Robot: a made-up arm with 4 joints. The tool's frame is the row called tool.
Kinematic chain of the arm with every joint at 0, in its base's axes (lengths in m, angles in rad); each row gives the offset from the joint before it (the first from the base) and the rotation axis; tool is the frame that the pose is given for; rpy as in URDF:
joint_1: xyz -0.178 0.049 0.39 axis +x
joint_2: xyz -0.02 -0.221 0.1 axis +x
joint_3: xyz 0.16 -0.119 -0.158 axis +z
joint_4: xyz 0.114 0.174 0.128 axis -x
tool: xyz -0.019 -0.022 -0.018 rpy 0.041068 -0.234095 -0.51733
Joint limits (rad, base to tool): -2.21..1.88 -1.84..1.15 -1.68..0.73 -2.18..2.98
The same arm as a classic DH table. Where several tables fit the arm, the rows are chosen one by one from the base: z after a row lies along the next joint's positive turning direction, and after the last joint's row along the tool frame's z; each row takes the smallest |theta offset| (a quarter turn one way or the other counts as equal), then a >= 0, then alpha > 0; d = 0 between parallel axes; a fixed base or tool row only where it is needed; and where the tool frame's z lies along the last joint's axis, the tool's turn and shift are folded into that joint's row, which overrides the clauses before.
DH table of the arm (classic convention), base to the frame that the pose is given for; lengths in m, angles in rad. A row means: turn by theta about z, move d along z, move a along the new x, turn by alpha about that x. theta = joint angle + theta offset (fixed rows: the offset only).
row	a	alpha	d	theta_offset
base (fixed)	0.049	1.5708	0.39	1.5708
joint_1	-0.2426	0	0	-0.4249
joint_2	-0.119	-1.5708	-0.038	0.4249
joint_3	0.174	-1.5708	-0.03	0
joint_4	-0.0205	1.3472	-0.0905	0.081
tool (fixed)	0	0	-0.0202	-2.0924
Joint limits (rad, base to tool): -2.21..1.88 -1.84..1.15 -1.68..0.73 -2.18..2.98

